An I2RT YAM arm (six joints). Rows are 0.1 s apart.
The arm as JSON. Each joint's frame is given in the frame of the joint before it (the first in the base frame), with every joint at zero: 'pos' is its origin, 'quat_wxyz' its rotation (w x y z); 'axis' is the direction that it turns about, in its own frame. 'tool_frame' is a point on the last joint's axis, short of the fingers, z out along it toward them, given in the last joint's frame.
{
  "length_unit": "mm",
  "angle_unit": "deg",
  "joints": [
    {
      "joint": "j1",
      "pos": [
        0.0,
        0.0,
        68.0
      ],
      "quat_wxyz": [
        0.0,
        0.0,
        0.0,
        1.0
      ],
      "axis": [
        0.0,
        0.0,
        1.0
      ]
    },
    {
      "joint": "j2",
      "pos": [
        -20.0,
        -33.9,
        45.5
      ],
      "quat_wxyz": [
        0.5,
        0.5,
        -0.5,
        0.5
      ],
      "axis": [
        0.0,
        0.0,
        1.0
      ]
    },
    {
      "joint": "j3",
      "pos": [
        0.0,
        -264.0,
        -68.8
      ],
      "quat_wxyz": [
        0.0,
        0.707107,
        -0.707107,
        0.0
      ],
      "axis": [
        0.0,
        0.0,
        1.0
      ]
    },
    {
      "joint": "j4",
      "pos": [
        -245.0,
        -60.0,
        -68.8
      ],
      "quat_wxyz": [
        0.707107,
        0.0,
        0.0,
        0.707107
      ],
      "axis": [
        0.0,
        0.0,
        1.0
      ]
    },
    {
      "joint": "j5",
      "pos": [
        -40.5,
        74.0,
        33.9
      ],
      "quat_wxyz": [
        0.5,
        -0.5,
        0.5,
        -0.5
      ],
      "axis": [
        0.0,
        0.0,
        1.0
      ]
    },
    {
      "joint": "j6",
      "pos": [
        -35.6,
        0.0,
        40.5
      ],
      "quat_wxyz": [
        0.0,
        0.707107,
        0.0,
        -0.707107
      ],
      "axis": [
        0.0,
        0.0,
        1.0
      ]
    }
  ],
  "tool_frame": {
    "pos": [
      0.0,
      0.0,
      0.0
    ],
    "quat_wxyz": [
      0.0,
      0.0,
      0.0,
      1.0
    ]
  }
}
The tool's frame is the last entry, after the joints.
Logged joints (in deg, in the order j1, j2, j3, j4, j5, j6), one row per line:
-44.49, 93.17, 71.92, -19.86, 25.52, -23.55
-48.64, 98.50, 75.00, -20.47, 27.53, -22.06
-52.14, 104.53, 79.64, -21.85, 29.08, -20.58
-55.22, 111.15, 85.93, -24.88, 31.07, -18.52
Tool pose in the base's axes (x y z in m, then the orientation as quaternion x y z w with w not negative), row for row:
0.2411, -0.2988, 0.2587, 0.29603, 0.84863, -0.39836, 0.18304
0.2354, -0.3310, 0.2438, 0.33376, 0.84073, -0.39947, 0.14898
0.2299, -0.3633, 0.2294, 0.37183, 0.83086, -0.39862, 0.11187
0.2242, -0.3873, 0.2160, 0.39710, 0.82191, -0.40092, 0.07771
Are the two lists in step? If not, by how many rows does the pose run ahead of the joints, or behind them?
The pose runs 1 row ahead of the joints: the pose in row i belongs to the joints in row i + 1.
